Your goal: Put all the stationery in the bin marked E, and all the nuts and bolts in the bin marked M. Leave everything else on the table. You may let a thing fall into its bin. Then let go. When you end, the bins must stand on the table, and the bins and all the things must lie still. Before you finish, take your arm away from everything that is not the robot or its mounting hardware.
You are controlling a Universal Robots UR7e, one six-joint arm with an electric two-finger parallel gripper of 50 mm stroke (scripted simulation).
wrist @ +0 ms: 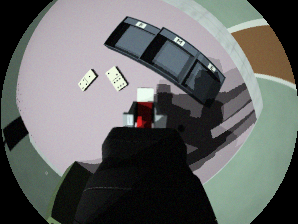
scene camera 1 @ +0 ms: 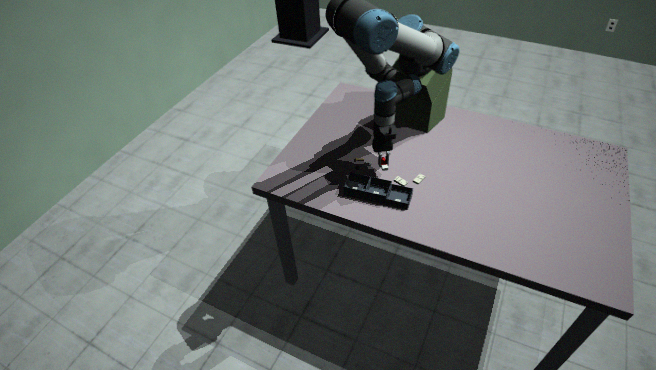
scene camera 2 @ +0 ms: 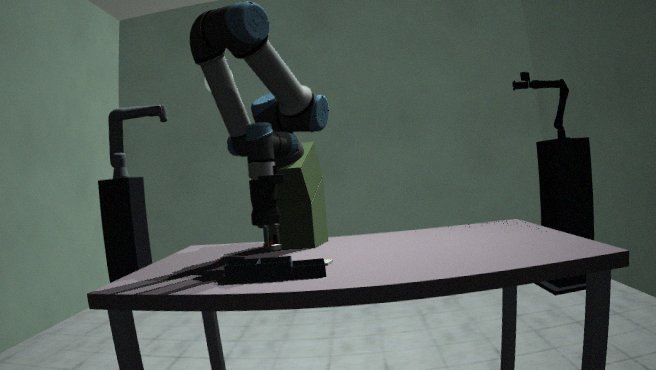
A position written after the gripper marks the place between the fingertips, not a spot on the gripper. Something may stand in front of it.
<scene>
In view: the gripper (scene camera 2: 272,247).
The gripper is seen too in the wrist view (wrist: 144,108).
</scene>
